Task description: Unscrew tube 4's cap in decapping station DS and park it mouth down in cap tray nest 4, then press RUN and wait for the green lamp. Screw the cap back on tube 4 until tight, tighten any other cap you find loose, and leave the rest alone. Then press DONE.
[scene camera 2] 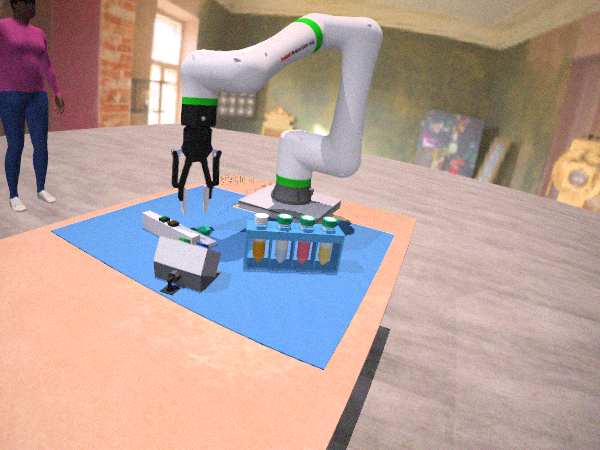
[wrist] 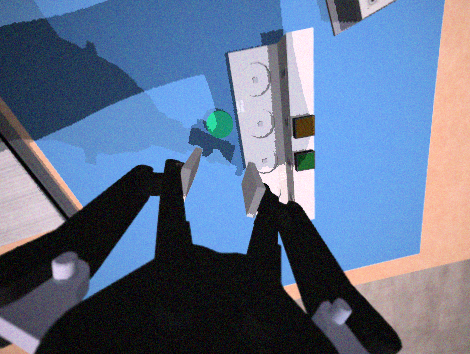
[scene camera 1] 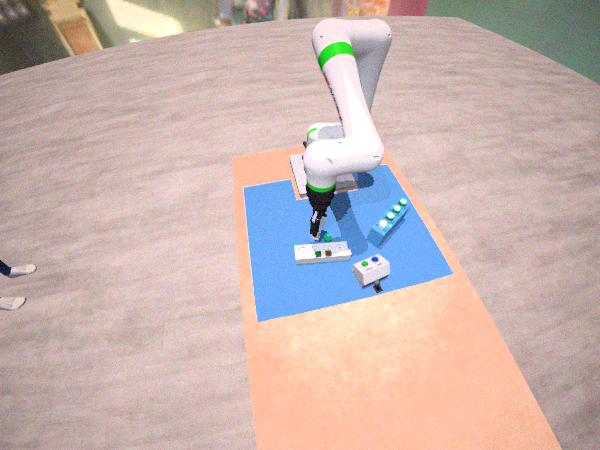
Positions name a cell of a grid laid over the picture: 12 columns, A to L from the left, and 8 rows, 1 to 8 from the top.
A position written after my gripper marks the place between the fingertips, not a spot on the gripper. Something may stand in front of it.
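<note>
Visible: my gripper (scene camera 2: D4), which the wrist view has too (wrist: F4). A blue mat (wrist: C3) is visible as well.
</note>
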